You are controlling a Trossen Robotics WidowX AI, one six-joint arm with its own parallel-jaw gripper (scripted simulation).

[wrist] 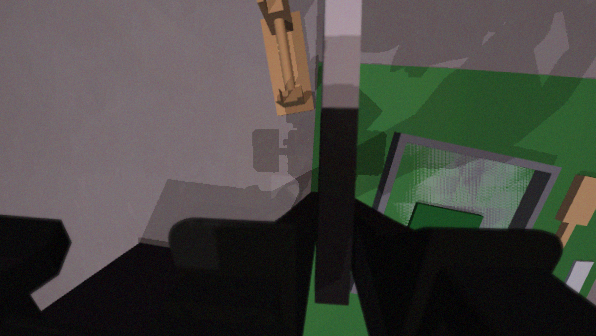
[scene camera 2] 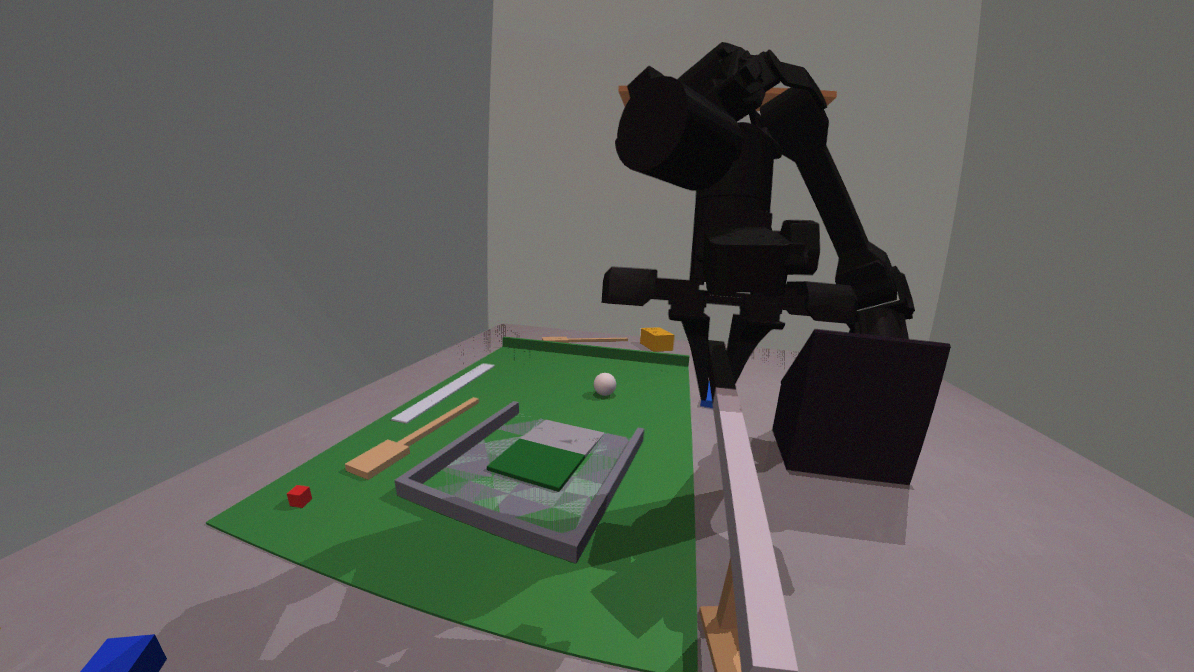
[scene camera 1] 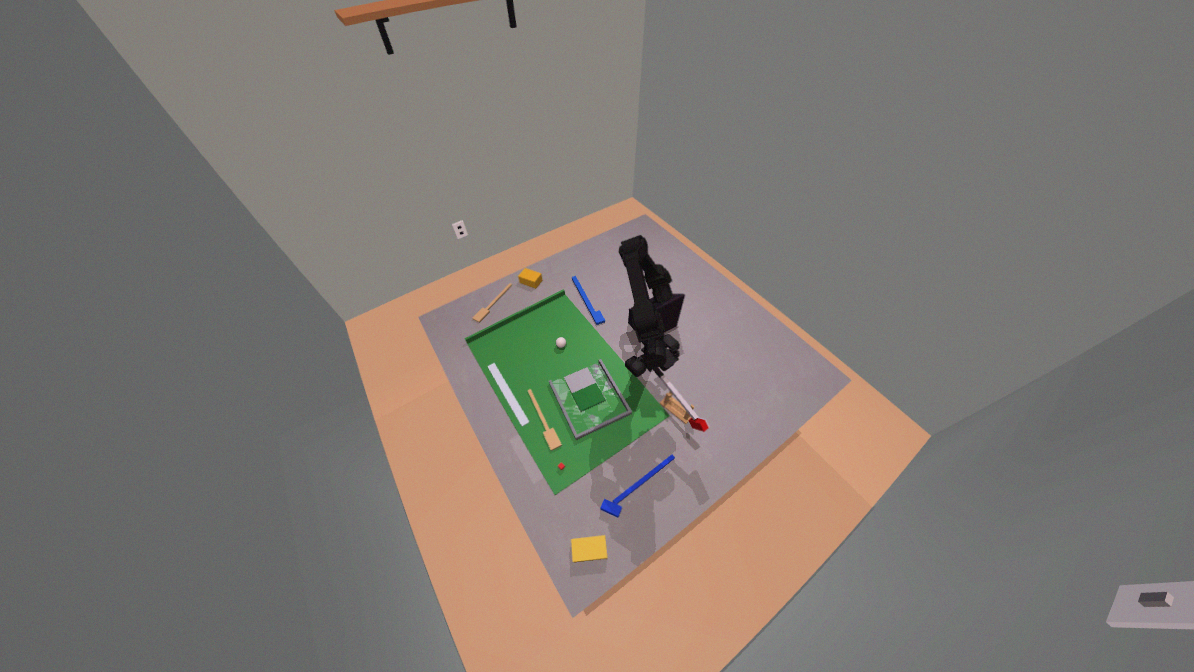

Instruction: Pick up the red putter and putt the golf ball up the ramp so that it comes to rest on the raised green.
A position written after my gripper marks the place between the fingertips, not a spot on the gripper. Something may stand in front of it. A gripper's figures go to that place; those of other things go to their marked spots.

Labels:
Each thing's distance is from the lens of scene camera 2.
my gripper (scene camera 2: 712, 400): 33 cm
white strip (scene camera 2: 409, 414): 67 cm
wooden paddle (scene camera 2: 375, 460): 55 cm
The marked spots on the wooden paddle and the white strip are 15 cm apart.

